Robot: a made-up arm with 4 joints.
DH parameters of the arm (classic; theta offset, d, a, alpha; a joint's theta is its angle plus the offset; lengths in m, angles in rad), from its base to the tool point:
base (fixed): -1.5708 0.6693 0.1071 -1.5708
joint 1: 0 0.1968 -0.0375 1.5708
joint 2: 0 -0.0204 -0.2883 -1.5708
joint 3: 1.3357 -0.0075 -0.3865 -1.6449
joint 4: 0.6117 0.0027 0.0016 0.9
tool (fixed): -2.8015 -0.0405 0 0
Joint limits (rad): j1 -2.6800..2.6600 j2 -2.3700..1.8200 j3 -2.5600..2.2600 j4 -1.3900..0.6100
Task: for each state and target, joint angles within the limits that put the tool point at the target. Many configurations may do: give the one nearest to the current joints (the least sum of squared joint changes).
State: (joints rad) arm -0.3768 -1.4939 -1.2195 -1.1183
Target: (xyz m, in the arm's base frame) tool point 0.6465 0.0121 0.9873
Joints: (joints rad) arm 0.0642 -1.4210 -0.3101 -1.0634
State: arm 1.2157 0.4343 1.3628 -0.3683
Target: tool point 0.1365 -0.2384 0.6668
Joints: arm 1.3989 -0.3381 1.3574 -0.2699
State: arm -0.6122 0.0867 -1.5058 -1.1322
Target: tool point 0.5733 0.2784 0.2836
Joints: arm -0.3809 -0.7287 -1.9640 -1.3607
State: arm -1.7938 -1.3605 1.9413 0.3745
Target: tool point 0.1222 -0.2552 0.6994
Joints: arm -1.4869 -0.5501 2.0543 0.4804
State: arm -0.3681 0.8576 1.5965 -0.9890
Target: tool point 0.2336 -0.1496 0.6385
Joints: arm -0.1105 0.8197 1.7804 -1.2303
